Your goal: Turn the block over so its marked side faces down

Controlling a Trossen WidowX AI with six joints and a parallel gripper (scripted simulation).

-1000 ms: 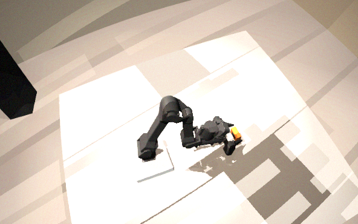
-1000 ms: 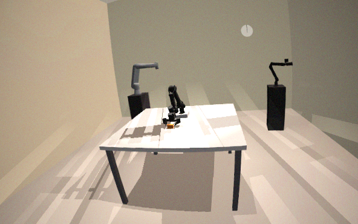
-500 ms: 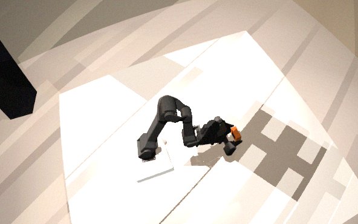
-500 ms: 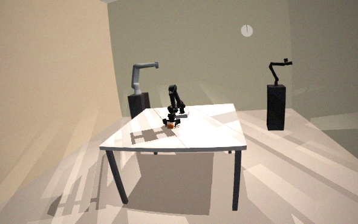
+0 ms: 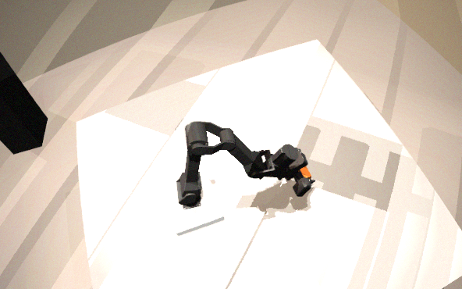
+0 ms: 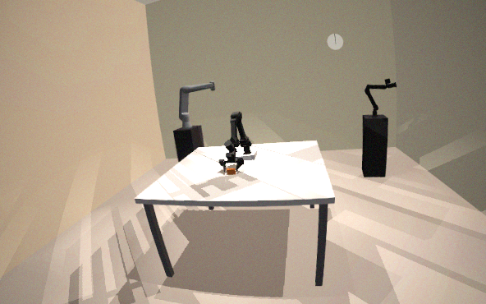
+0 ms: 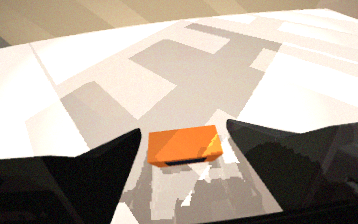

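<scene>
My gripper tip is 30 mm past the block and 10 mm above it.
</scene>
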